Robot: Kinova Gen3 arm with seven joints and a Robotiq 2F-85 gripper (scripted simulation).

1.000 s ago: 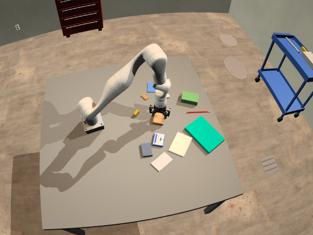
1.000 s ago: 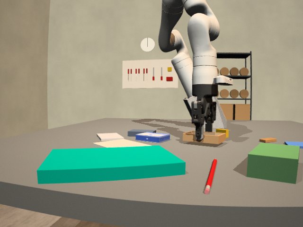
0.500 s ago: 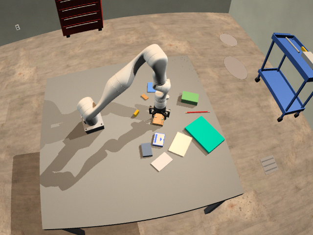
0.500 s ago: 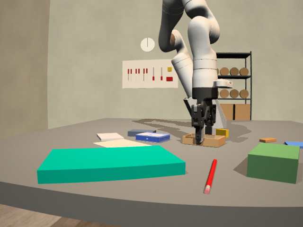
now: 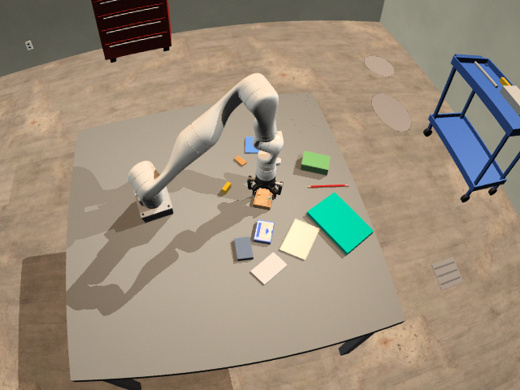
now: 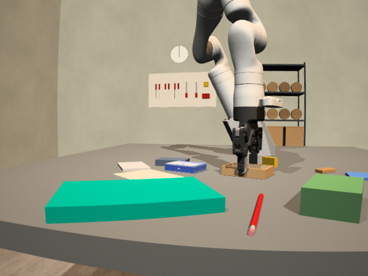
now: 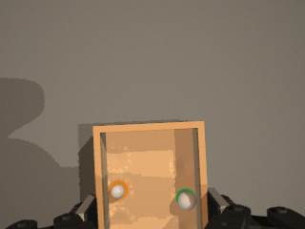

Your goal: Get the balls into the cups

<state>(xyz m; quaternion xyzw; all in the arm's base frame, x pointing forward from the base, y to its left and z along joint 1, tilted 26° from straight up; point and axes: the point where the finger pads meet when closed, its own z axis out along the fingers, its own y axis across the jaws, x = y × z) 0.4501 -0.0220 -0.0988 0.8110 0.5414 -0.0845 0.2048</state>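
Right now my hand is 2 cm above the covered wooden puzzle. Also, from my hand: yellow block: 14 cm behind, 7 cm to the left, 1 cm below; then grey box: 22 cm to the right, 13 cm behind, 1 cm below; then cream sheet: 22 cm to the right, 9 cm ahead, 2 cm below.
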